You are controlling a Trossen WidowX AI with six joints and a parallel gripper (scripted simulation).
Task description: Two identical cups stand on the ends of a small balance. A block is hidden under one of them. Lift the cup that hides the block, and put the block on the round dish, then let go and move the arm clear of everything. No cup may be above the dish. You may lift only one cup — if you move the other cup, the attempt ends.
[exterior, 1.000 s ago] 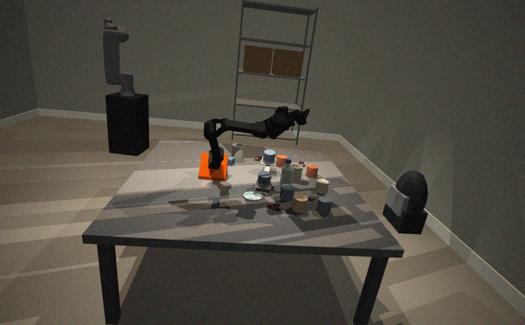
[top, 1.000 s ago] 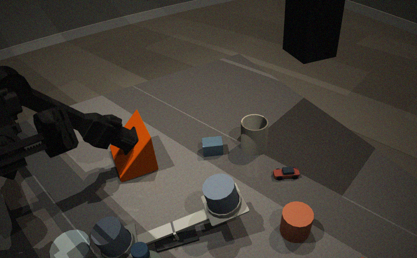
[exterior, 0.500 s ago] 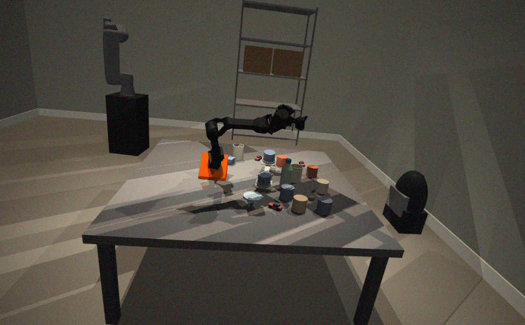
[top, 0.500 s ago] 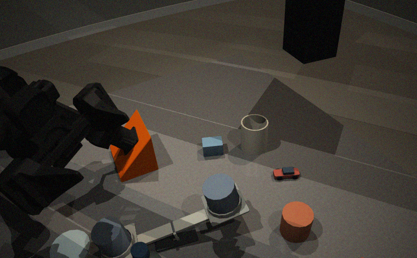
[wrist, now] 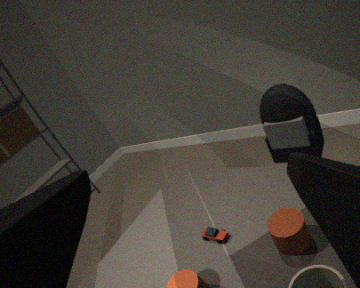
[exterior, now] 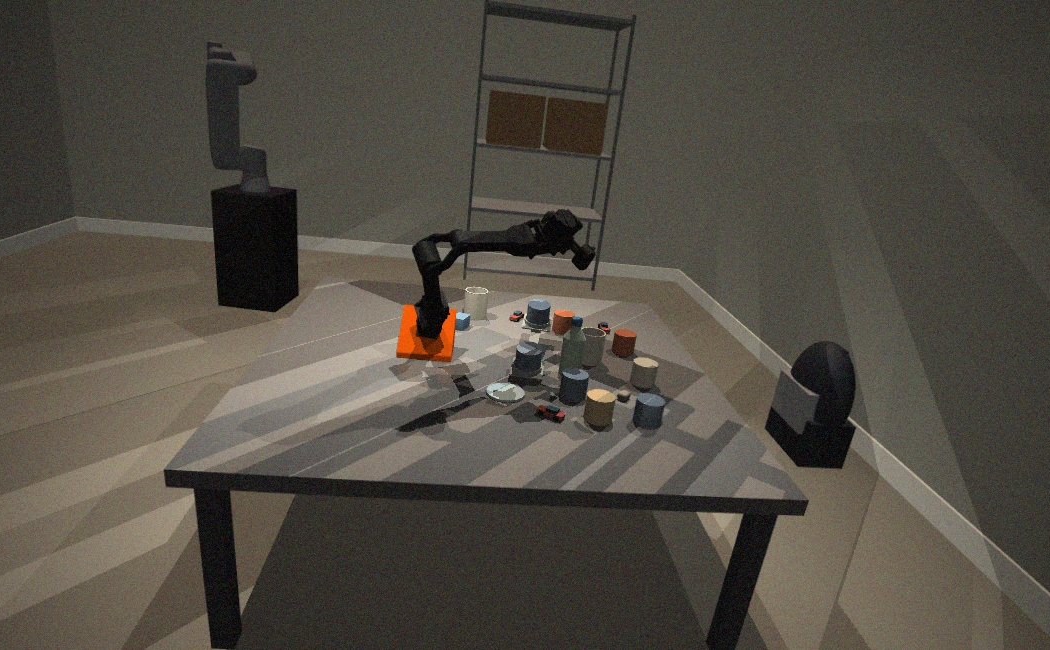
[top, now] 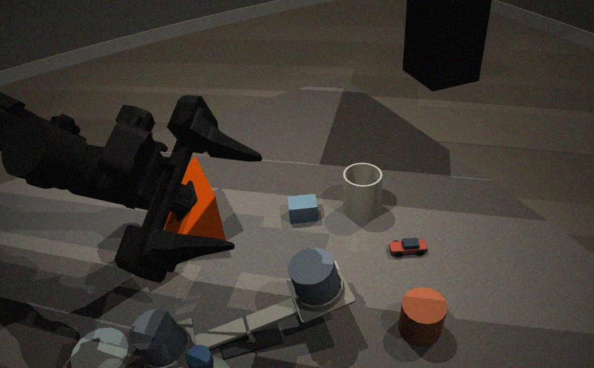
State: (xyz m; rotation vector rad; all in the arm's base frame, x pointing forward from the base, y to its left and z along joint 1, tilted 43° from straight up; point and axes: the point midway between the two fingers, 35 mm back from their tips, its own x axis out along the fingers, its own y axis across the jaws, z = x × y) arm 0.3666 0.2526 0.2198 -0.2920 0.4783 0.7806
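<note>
The pale green block lies 34 cm below my gripper tip, 16 cm to the right of it and 11 cm behind it. Also, from my gripper tip: blue block: 36 cm below, 35 cm behind, 17 cm to the left; then pale round dish: 37 cm below, 27 cm to the right, 16 cm behind.
</note>
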